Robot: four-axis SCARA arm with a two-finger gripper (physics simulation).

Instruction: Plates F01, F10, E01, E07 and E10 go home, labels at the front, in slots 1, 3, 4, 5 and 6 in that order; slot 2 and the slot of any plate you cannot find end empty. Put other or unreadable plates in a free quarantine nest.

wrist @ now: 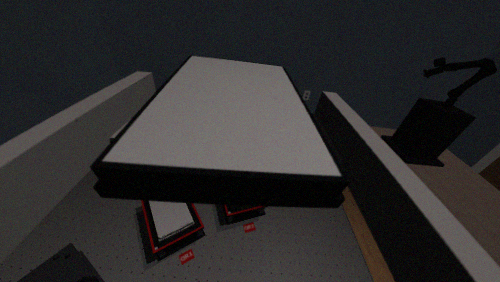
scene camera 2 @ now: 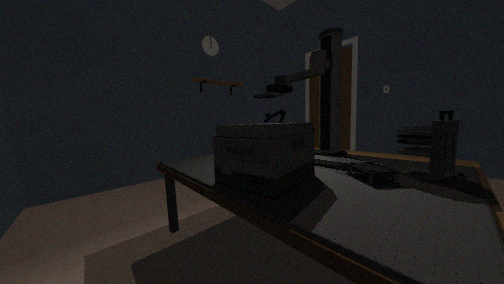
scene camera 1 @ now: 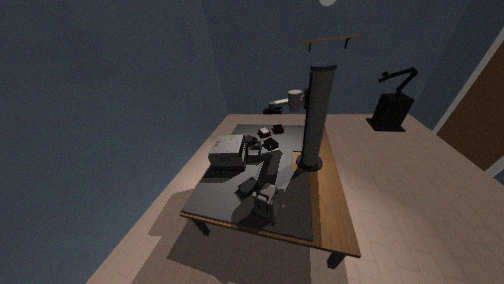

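Pixels of known places: gripper, fingertip midpoint: [wrist: 237, 96] [scene camera 2: 262, 96]; arm's base at its link origin: [scene camera 2: 329, 153] [scene camera 1: 308, 162].
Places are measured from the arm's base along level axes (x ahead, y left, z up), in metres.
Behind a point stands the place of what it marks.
Observation:
My gripper [scene camera 1: 272, 111] @(x 0.381, y -0.339, z 0.458 m) [scene camera 2: 279, 88] [wrist: 237, 96] @(x 0.381, y -0.339, z 0.458 m) is shut on a plate [scene camera 2: 265, 95] [wrist: 220, 125] @(x 0.384, y -0.296, z 0.463 m) with a pale top and dark sides, level and high above the far part of the table. No label is readable on its visible side. Below it, a red-edged quarantine nest [scene camera 1: 264, 132] [wrist: 198, 229] bears a white-topped plate [wrist: 171, 217] @(x 0.536, y -0.446, z 0.077 m). A second red-edged nest [scene camera 1: 278, 129] @(x 0.364, y -0.519, z 0.063 m) [wrist: 245, 212] @(x 0.350, y -0.490, z 0.059 m) looks dark and is partly hidden by the held plate. The slotted rack [scene camera 1: 264, 202] @(x 0.328, y 0.643, z 0.224 m) [scene camera 2: 444, 150] @(x 0.381, y 0.627, z 0.133 m) stands near the front edge, with several plates [scene camera 2: 414, 135] @(x 0.358, y 0.535, z 0.187 m) stacked beside it; their labels are unreadable.
A boxy grey instrument [scene camera 1: 228, 151] @(x 0.751, y 0.218, z 0.260 m) [scene camera 2: 265, 152] @(x 0.968, y 0.236, z 0.168 m) stands at the table's left side. Dark low stands [scene camera 1: 247, 186] @(x 0.530, y 0.432, z 0.063 m) [scene camera 1: 271, 144] @(x 0.410, y -0.180, z 0.063 m) [scene camera 2: 372, 175] @(x 0.608, y 0.449, z 0.051 m) sit on the mat. The arm's thick column [scene camera 1: 319, 115] @(x -0.012, y 0.074, z 0.561 m) [scene camera 2: 331, 95] @(x 0.063, y 0.040, z 0.439 m) rises at the right side. The lighting is dim.

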